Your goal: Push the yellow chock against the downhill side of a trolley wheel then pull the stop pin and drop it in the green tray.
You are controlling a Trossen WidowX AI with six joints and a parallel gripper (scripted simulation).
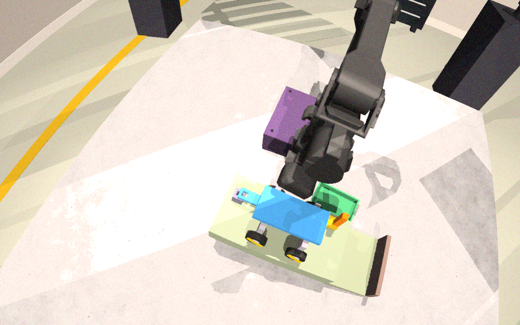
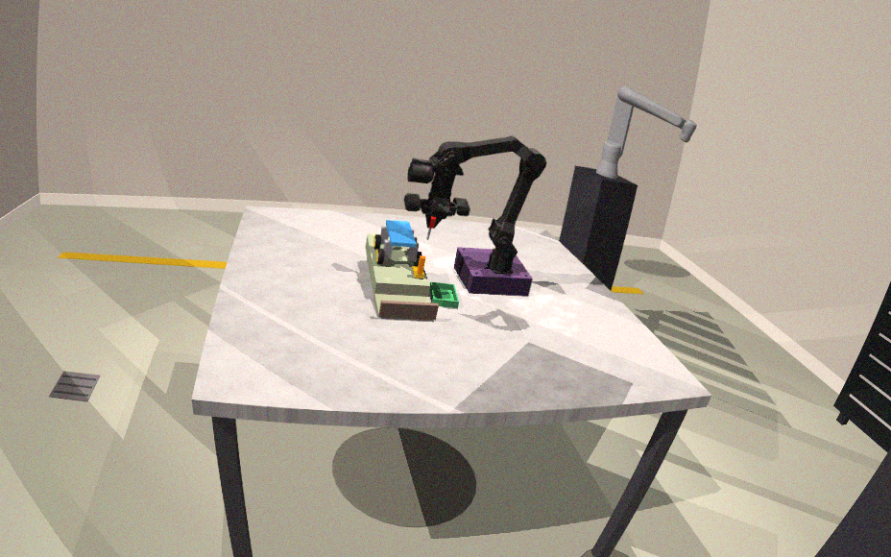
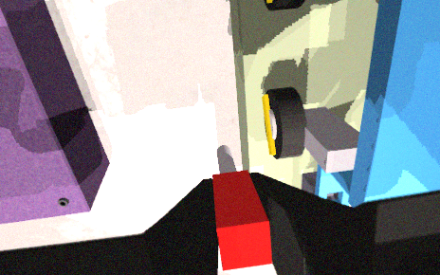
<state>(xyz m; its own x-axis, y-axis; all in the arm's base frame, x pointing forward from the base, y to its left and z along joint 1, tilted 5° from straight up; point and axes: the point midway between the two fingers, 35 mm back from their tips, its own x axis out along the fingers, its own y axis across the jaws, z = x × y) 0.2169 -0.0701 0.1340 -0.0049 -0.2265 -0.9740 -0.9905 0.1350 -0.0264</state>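
The yellow chock is 11 cm to the left of my gripper tip, 8 cm below it and 6 cm ahead of it. The rest, counted from my gripper tip: blue trolley: 10 cm ahead, 5 cm below, 2 cm to the left; then red-headed stop pin: right at my gripper tip; then pale green ramp: 11 cm below, 10 cm ahead, 2 cm to the left.
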